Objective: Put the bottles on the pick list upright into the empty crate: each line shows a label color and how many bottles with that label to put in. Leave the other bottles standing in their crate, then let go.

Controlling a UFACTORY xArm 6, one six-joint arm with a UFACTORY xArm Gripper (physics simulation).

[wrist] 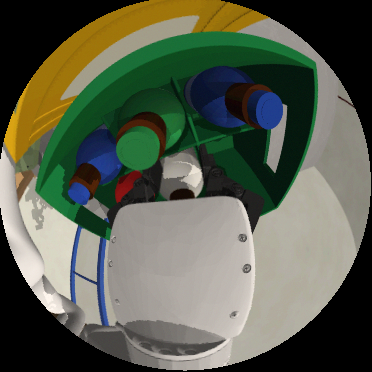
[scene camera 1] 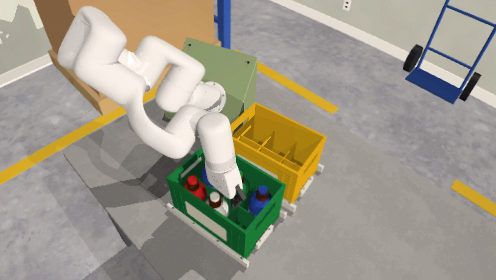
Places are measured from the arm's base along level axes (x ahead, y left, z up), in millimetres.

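Pixels of known places: gripper, fingertip midpoint: [wrist: 178, 156] [scene camera 1: 229, 200]; arm's base, link origin: [scene camera 1: 210, 98].
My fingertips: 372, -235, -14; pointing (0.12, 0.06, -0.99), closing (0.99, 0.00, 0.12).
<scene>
For each thing: its top centre in the pictures, then the offset to it from my fingertips, as dx, dy, dz. "pt": a spot on its surface instead. Level surfaces: height alone.
- green crate, top centre: [wrist: 165, 212] [scene camera 1: 225, 181] -17, +1, +74
- yellow crate, surface spot: [scene camera 1: 288, 186] pt +83, +163, -1
- grey table, surface height: dz -101
The green crate [scene camera 1: 246, 241] [wrist: 200, 46] holds upright bottles: red [scene camera 1: 195, 190] [wrist: 127, 187], white [scene camera 1: 218, 205] [wrist: 182, 172], green [wrist: 160, 112], blue [scene camera 1: 258, 204] [wrist: 217, 97] at the right end, and another blue one [scene camera 1: 205, 176] [wrist: 98, 156] at the left, partly hidden by the arm in the scene view. My gripper [scene camera 1: 238, 200] [wrist: 178, 156] points down into this crate. It is open, its dark fingers apart on either side of the white bottle in the wrist view; its palm hides that bottle's cap there. The yellow crate [scene camera 1: 288, 186] [wrist: 75, 55] has empty compartments. The pick list does not show.
The yellow crate stands directly behind the green one. Pale rails [scene camera 1: 210, 236] edge the crates on the grey table [scene camera 1: 380, 215]. An olive-green box [scene camera 1: 222, 62] stands behind the arm. A blue hand truck [scene camera 1: 432, 86] stands by the wall.
</scene>
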